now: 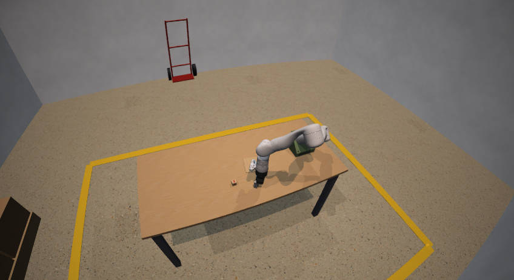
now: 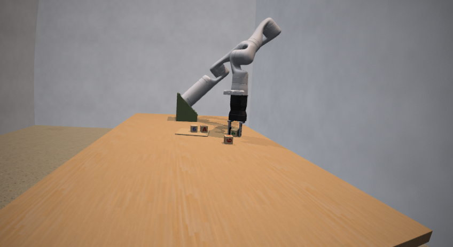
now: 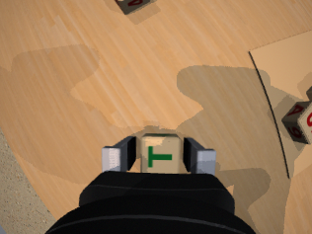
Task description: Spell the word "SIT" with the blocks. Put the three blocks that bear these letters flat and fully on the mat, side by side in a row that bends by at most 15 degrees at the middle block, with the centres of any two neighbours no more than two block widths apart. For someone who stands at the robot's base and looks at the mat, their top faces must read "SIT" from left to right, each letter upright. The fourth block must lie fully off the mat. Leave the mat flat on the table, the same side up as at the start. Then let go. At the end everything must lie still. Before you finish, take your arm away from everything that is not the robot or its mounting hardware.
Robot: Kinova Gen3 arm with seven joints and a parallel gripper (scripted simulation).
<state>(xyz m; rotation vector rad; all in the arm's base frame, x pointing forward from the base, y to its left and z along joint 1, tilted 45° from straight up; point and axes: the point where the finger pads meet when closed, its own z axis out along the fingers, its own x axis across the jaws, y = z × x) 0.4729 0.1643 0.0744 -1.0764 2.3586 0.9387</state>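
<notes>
Now: hand right at the green-marked block. The rest, counted from my hand: blue-marked block 170 mm to the right, 70 mm behind; tan mat 170 mm to the right, 70 mm behind, 20 mm below; E block 130 mm ahead, 70 mm to the right.
</notes>
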